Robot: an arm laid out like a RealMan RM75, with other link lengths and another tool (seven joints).
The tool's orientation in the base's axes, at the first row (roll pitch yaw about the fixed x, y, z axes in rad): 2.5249, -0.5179, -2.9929
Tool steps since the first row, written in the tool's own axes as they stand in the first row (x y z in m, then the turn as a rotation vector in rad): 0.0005, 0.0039, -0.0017, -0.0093, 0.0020, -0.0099; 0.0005, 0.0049, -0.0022, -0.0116, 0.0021, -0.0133; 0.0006, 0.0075, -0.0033, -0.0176, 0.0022, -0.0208; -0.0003, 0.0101, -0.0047, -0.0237, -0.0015, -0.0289; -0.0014, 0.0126, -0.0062, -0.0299, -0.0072, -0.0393; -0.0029, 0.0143, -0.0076, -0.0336, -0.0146, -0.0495; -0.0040, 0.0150, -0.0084, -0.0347, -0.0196, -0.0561; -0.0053, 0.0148, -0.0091, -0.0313, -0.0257, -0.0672; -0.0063, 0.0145, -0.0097, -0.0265, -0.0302, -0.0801
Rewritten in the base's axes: 0.0010, 0.0024, 0.0034, 0.0131, -0.0022, 0.0034; 0.0014, 0.0030, 0.0043, 0.0168, -0.0035, 0.0047; 0.0023, 0.0046, 0.0064, 0.0256, -0.0065, 0.0071; 0.0042, 0.0062, 0.0083, 0.0341, -0.0130, 0.0080; 0.0063, 0.0077, 0.0100, 0.0436, -0.0224, 0.0094; 0.0085, 0.0086, 0.0111, 0.0505, -0.0334, 0.0111; 0.0099, 0.0090, 0.0115, 0.0538, -0.0409, 0.0127; 0.0114, 0.0086, 0.0113, 0.0553, -0.0522, 0.0192; 0.0125, 0.0082, 0.0110, 0.0567, -0.0633, 0.0285
